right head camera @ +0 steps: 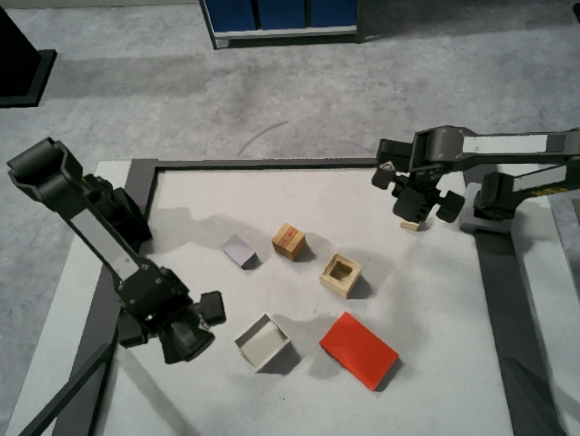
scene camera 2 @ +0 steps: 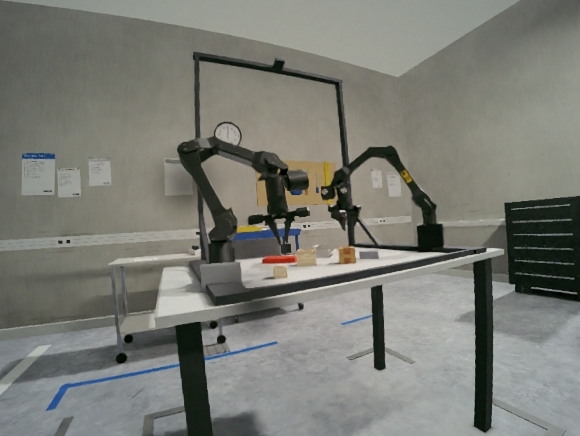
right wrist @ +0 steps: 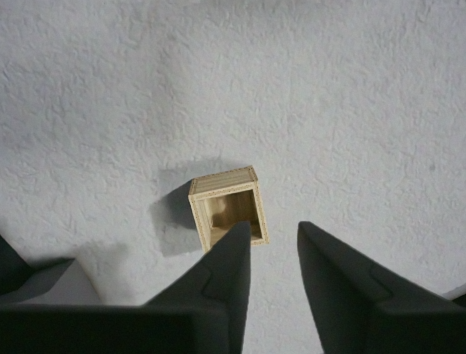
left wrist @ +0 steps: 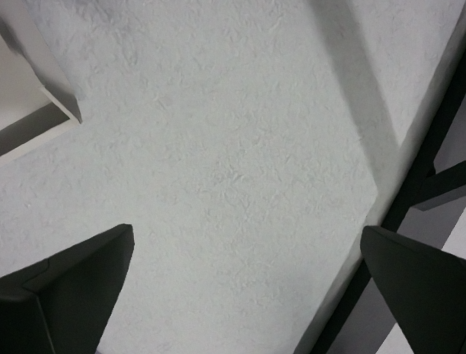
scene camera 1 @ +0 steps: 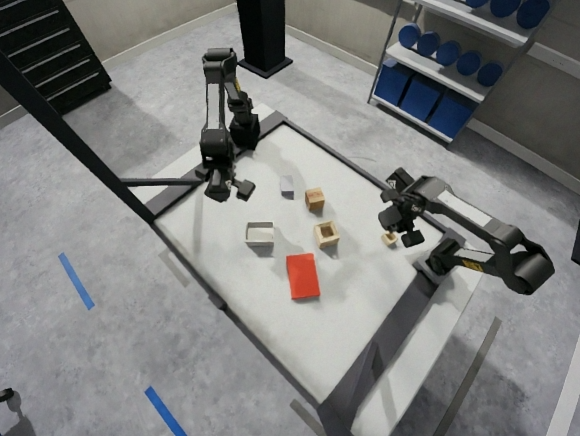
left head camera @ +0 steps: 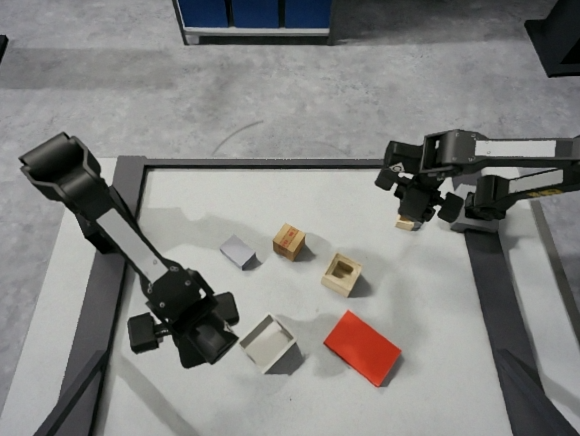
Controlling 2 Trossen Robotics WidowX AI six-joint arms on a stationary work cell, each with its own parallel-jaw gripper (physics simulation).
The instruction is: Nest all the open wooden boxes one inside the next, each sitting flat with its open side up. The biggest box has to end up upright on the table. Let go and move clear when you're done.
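Places are measured from the left arm's base along level axes (x back, y left, z down), in metres.
Pixels of known places: left gripper, fingertip midpoint: (scene camera 2: 349,228) (left wrist: 250,236); right gripper, fingertip midpoint: (scene camera 2: 283,244) (right wrist: 273,233); left arm's base at its link origin: (right head camera: 107,210) (scene camera 2: 430,224) (scene camera 1: 243,120); right arm's base at its link origin: (right head camera: 490,205) (scene camera 2: 221,266) (scene camera 1: 438,262) (left head camera: 479,206).
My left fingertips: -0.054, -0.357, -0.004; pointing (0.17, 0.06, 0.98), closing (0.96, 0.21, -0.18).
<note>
For each thing: its top centre in the pictures, then the offset to it from my left fingertips, as dx, dy, dz.
- larger open wooden box at its top centre: (right head camera: 340,271) (left head camera: 343,270) (scene camera 1: 327,230) (scene camera 2: 306,249) -0.358, -0.039, +0.063
- small open wooden box at its top centre: (right wrist: 230,220) (right head camera: 411,216) (left head camera: 406,216) (scene camera 2: 279,266) (scene camera 1: 391,236) -0.586, +0.002, +0.087
- pale open tray at its top centre: (left head camera: 266,339) (right head camera: 259,338) (scene camera 1: 259,229) (scene camera 2: 323,245) -0.130, -0.080, +0.068
- red block at its top centre: (right head camera: 358,348) (left head camera: 362,346) (scene camera 1: 302,274) (scene camera 2: 281,257) -0.306, -0.195, +0.098
- printed cardboard cube at its top centre: (left head camera: 289,237) (right head camera: 288,237) (scene camera 1: 315,194) (scene camera 2: 346,247) -0.295, +0.096, +0.061
- grey block at its top centre: (left head camera: 237,249) (right head camera: 238,249) (scene camera 1: 286,183) (scene camera 2: 368,250) -0.177, +0.144, +0.088
A larger open wooden box (left head camera: 336,285) (right head camera: 335,288) (scene camera 1: 328,243) (scene camera 2: 306,257) stands open side up mid-table; its thick, stepped rim suggests another box inside, whose seating I cannot tell. A small open wooden box (left head camera: 404,224) (right head camera: 410,226) (scene camera 1: 389,240) (scene camera 2: 280,272) (right wrist: 225,186) stands apart near the right arm's base, open side up. My right gripper (right wrist: 273,233) (scene camera 2: 286,248) is slightly open and empty, above the small box, which shows partly behind one finger in the right wrist view. My left gripper (left wrist: 250,236) is wide open and empty, above the table at the left in the left head camera.
A pale open tray (left head camera: 267,345) (right head camera: 262,344) (scene camera 1: 260,235) (left wrist: 40,139) stands near the left gripper. A red block (left head camera: 362,347) (scene camera 1: 303,276), a printed cardboard cube (left head camera: 289,242) (scene camera 1: 315,199) and a grey block (left head camera: 238,252) (scene camera 1: 286,186) lie around the larger wooden box.
</note>
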